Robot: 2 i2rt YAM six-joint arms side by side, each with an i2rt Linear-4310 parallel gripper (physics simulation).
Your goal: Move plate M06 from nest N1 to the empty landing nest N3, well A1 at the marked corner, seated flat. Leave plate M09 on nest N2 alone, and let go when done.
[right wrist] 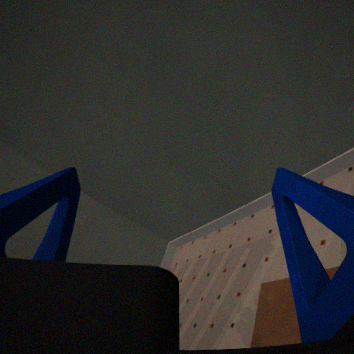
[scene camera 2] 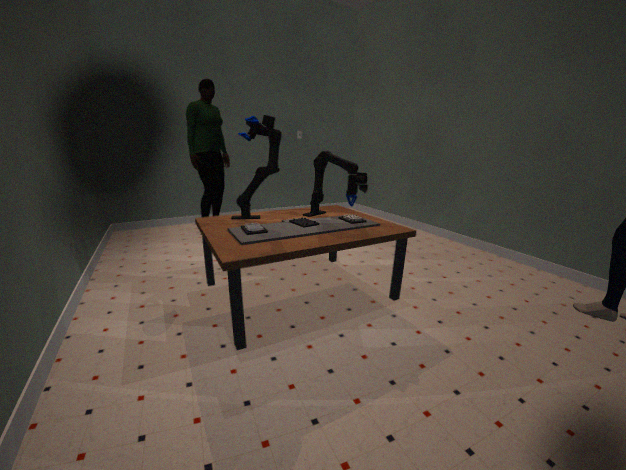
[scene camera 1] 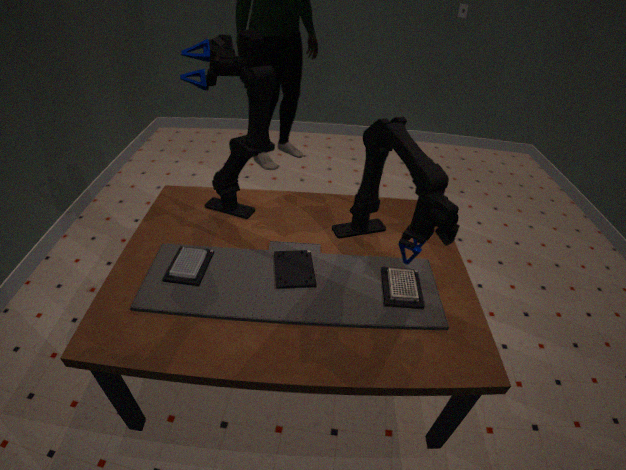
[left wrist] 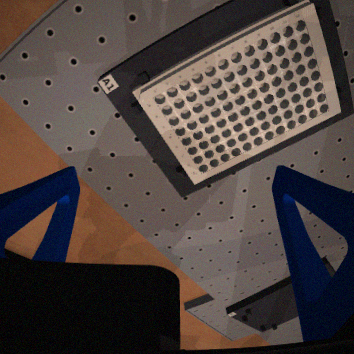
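Note:
A beige well plate (scene camera 1: 404,284) (scene camera 2: 352,218) (left wrist: 235,95) sits in a dark nest (scene camera 1: 403,304) (left wrist: 145,129) at the picture's right, with an A1 label at one nest corner. A pale grey plate (scene camera 1: 186,262) (scene camera 2: 253,227) sits in another dark nest (scene camera 1: 204,268) at the left. The middle nest (scene camera 1: 294,269) (scene camera 2: 303,222) (left wrist: 272,305) is empty, with a small white corner mark. Plate and nest names are not readable. My left gripper (scene camera 1: 409,255) (scene camera 2: 351,203) (left wrist: 175,176) is open above and behind the beige plate. My right gripper (scene camera 1: 181,64) (scene camera 2: 242,127) (right wrist: 175,178) is open and raised high, away from the plates.
The nests stand on a grey perforated board (scene camera 1: 242,303) (scene camera 2: 283,233) on a wooden table (scene camera 1: 283,354) (scene camera 2: 323,243). A person in green (scene camera 1: 273,50) (scene camera 2: 204,126) stands behind the table. Another person's leg (scene camera 2: 612,278) shows at the right edge in scene camera 2.

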